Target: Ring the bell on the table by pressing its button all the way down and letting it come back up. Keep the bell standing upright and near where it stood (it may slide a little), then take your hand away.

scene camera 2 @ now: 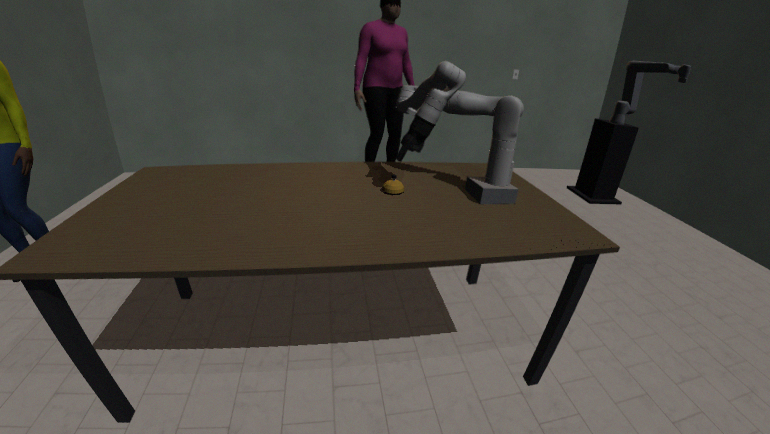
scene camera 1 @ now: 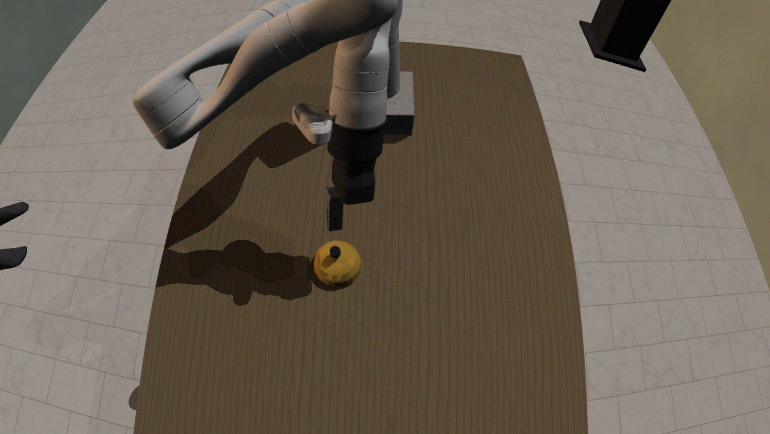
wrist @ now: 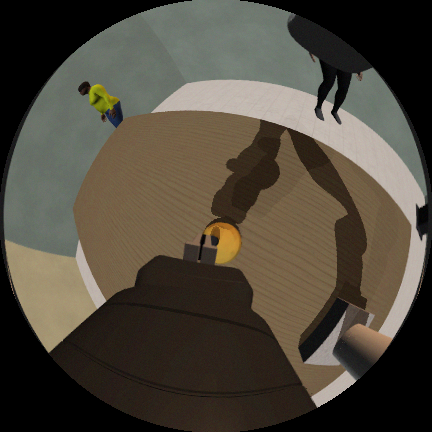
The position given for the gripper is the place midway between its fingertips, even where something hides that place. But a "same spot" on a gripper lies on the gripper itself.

gripper: scene camera 2; scene camera 1; wrist 202,242
same spot on gripper: (scene camera 1: 334,206) = (scene camera 2: 402,148)
